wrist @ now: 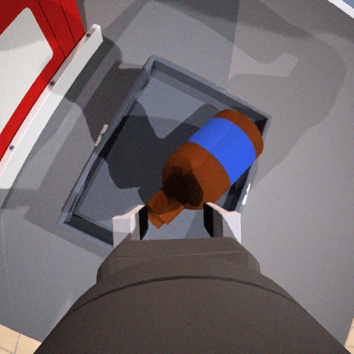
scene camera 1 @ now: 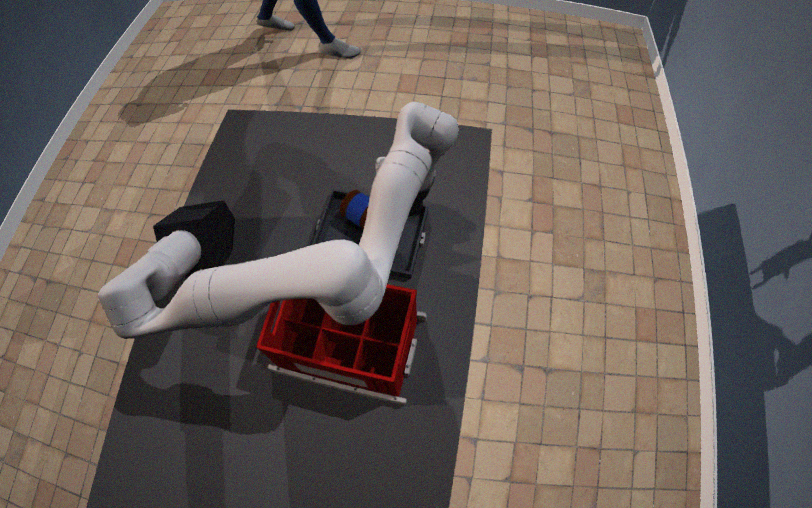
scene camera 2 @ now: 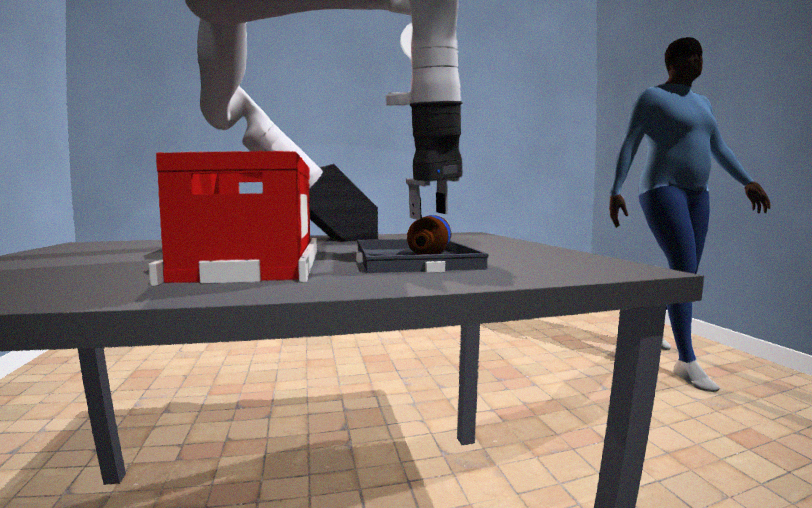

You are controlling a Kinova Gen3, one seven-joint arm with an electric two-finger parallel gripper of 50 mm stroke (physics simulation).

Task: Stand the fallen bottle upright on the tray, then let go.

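Frame: origin at the arm's base, x back, y left, z down, level; centimetres.
Seen in the pictures: gripper, between the fingertips: [scene camera 2: 429, 215]; arm's base, origin of its link: [scene camera 1: 183, 249] [scene camera 2: 310, 183].
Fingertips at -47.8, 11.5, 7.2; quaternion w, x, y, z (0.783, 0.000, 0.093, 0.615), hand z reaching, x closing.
Pixels of each thing's top centre, then the offset from my fingertips to it, as dx, dy, dz. "pt": a spot on its surface instead.
- brown bottle, centre of its top: [scene camera 2: 427, 216] [scene camera 1: 371, 208] +5.3, +2.4, +0.4
- dark grey tray, a spot on its surface: [scene camera 2: 383, 263] pt -4.4, -9.8, +6.9
- red crate, centre of its top: [scene camera 2: 247, 161] [scene camera 1: 335, 319] +10.4, -28.4, -9.2
A brown bottle [scene camera 1: 356, 208] [scene camera 2: 428, 234] [wrist: 212, 159] with a blue band lies on its side in the dark grey tray [scene camera 1: 405, 274] [scene camera 2: 383, 263] [wrist: 86, 179]. In the wrist view its neck points to the lower left and its base is near the tray's upper right corner. My gripper [scene camera 2: 428, 212] [wrist: 175, 215] is open and empty, pointing down just above the bottle. In the wrist view the neck shows between and beyond the fingertips. In scene camera 1 the arm hides the gripper and part of the bottle.
A red crate [scene camera 1: 330, 363] [scene camera 2: 230, 227] [wrist: 65, 30] with compartments stands beside the tray, with white strips [scene camera 1: 335, 383] [scene camera 2: 229, 270] [wrist: 52, 95] along its base. The arm's black base block [scene camera 1: 216, 230] [scene camera 2: 344, 206] stands farther back. A person [scene camera 2: 679, 143] stands beyond the table [scene camera 2: 538, 302].
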